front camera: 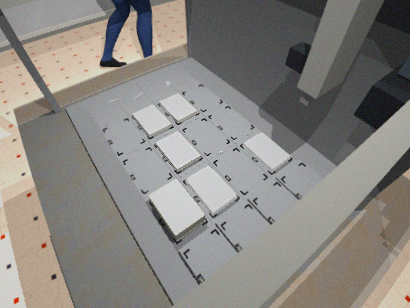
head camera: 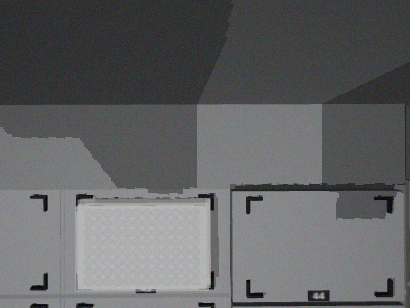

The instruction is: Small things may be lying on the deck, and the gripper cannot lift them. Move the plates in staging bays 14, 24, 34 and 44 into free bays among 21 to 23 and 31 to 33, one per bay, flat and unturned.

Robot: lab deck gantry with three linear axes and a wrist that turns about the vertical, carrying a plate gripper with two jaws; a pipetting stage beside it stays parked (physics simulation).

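Frame: origin at the robot's base, x left, y back, z up, level; metres.
Seen in the pictures: robot's base, origin of its link: [front camera: 103,130].
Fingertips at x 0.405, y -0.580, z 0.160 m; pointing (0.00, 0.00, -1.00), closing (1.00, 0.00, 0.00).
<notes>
Pixels of each thing's middle, then the offset from my fingertips to it. "pt": a spot on its surface instead.
- Staging bay 44, a spot on its surface: [head camera: 310,240] [front camera: 309,184] pt dx -0.036, dy +0.031, dz -0.146 m
- taller white plate, middle of its body: [front camera: 176,208] dx -0.362, dy +0.188, dz -0.139 m
- small white thing, middle of its body: [front camera: 221,152] dx -0.152, dy +0.270, dz -0.158 m
Low white plates stand in bays 21 [front camera: 151,120], 22 [front camera: 178,151], 23 [front camera: 211,190] and 31 [front camera: 178,107], lying flat and lined up with their bays. Staging bay 44 [head camera: 310,240] [front camera: 307,180] is bare. In the front view staging bays 14, 24 and 34, along the near end, show bare deck between their corner marks. The gripper's dark housing [front camera: 381,107] is at the right, above the deck; its jaws are hidden in the front view and do not show in the head view, so their opening and any load cannot be told.
A taller white plate [front camera: 177,209] stands in bay 13, beside bay 23. Another white plate [front camera: 267,151] [head camera: 144,246] stands in bay 43. A small white thing [front camera: 220,152] lies between bays 32 and 33. A pale column [front camera: 340,45] hangs at the upper right.
</notes>
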